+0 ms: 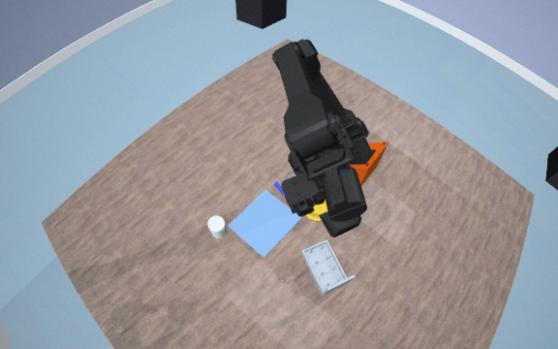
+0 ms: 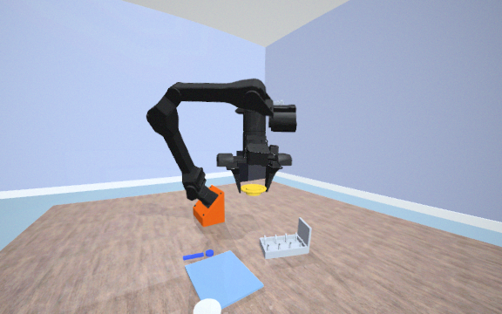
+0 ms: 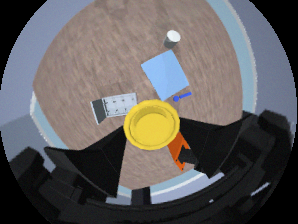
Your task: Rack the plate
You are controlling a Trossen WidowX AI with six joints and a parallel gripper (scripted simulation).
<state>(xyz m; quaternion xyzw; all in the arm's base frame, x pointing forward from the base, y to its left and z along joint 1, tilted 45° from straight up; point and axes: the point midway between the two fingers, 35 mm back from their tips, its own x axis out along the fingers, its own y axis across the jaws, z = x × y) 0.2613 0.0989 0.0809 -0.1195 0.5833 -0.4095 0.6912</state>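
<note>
Right now my gripper tip is 4 cm short of the grey dish rack, 9 cm to the right of it and 16 cm above it. Also, from my gripper tip: yellow plate: 1 cm above; then blue spoon: 6 cm behind, 13 cm to the right, 18 cm below; then light blue mat: 4 cm ahead, 12 cm to the right, 18 cm below.
</note>
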